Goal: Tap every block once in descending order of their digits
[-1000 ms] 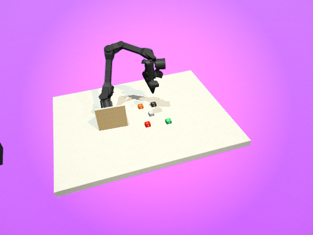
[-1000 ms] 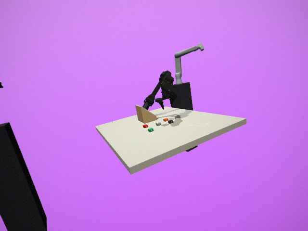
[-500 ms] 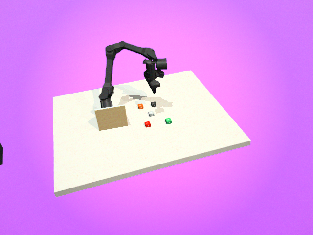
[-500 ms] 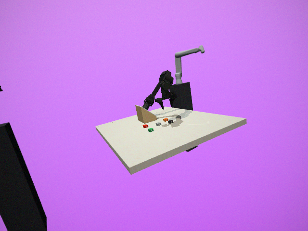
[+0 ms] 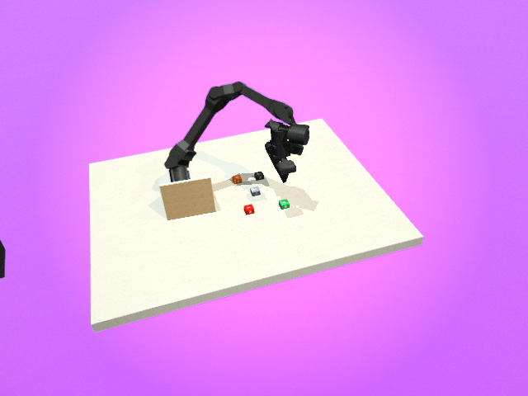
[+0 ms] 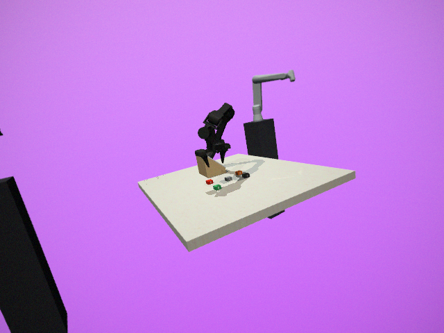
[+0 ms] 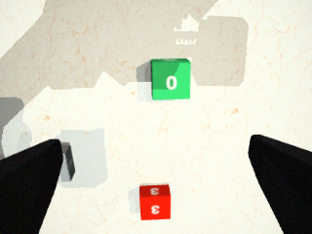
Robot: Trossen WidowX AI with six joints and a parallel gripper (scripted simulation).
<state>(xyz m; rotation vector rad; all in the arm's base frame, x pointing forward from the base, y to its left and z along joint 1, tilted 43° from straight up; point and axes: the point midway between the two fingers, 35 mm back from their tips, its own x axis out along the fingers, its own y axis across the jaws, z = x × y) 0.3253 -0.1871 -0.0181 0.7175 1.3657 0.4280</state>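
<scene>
Right now my gripper tip is 100 mm past the orange block, 210 mm to the right of it and 120 mm above it. Also, from my gripper tip: green block (20 mm to the right, 120 mm below); then grey block (70 mm behind, 110 mm to the left, 120 mm below); then red block (130 mm behind, 10 mm to the left, 120 mm below).
</scene>
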